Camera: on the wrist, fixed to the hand. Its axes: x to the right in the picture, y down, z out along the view.
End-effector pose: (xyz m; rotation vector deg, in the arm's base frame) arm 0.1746 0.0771 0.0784 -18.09 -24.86 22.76
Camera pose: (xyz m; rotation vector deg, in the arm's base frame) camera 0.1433 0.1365 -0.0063 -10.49 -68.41 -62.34
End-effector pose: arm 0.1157 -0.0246 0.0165 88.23 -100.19 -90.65
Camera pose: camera 0.1181 -0.0415 0.1232 -89.43 0.93 110.88
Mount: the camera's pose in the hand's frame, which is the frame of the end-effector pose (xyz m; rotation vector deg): -0.0293 0.0933 -0.0460 -22.92 -34.24 -84.67
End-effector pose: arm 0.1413 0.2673 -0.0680 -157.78 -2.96 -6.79
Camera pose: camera 0.1135 0.1630 -0.0630 120.30 120.42 -17.71
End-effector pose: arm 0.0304 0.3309 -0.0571 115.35 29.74 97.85
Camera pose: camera -0.0200 0.2417 -0.0228 62.56 55.11 14.25
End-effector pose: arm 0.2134 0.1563 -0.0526 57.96 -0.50 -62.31
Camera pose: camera 0.2874 0.2168 -0.0022 8.25 29.95 -147.01
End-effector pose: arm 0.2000 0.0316 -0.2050 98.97 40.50 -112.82
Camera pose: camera 0.2973 -0.0128 -0.1894 -4.83 -107.85 122.79
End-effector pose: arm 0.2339 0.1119 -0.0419 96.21 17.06 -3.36
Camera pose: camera 0.2208 0.1430 0.0608 39.11 54.14 -83.04
